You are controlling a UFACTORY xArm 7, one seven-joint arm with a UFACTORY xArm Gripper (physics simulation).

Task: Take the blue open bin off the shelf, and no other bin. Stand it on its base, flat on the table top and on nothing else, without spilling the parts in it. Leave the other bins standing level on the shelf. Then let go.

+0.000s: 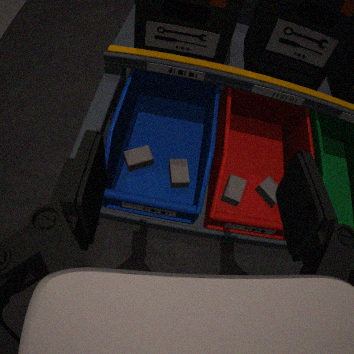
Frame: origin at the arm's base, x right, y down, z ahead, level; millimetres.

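Seen in the pictures: gripper, fingertip midpoint: (197, 162).
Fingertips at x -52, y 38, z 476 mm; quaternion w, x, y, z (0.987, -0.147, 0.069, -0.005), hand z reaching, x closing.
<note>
Offsets run from my fingertips to a thing's top centre. "pt": to the spot under its first point.
The blue open bin @[dy +118, dx +6, dz +124 mm] (165, 135) stands on the shelf @[pt dy +179, dx +34, dz +21 mm] (195, 227) at the left end of the row, with two pale grey blocks lying on its floor. Its low front wall with a label faces my gripper. My gripper (197, 162) is open and empty. Its left finger shows over the left side of the blue bin, and its right finger shows over the right side of the red bin. How far the fingertips are above the bins is hard to tell.
A red bin @[dy +118, dx +114, dz +95 mm] (255, 150) with two blocks stands close on the blue bin's right, and a green bin @[pt dy +189, dx +255, dz +97 mm] (335, 165) stands beyond it. A yellow-edged shelf rail @[dy +87, dx +127, dz +147 mm] (220, 70) runs behind the bins. Dark cases (182, 37) @[pt dy +38, dx +134, dz +155 mm] (300, 45) with tool labels stand behind the rail.
</note>
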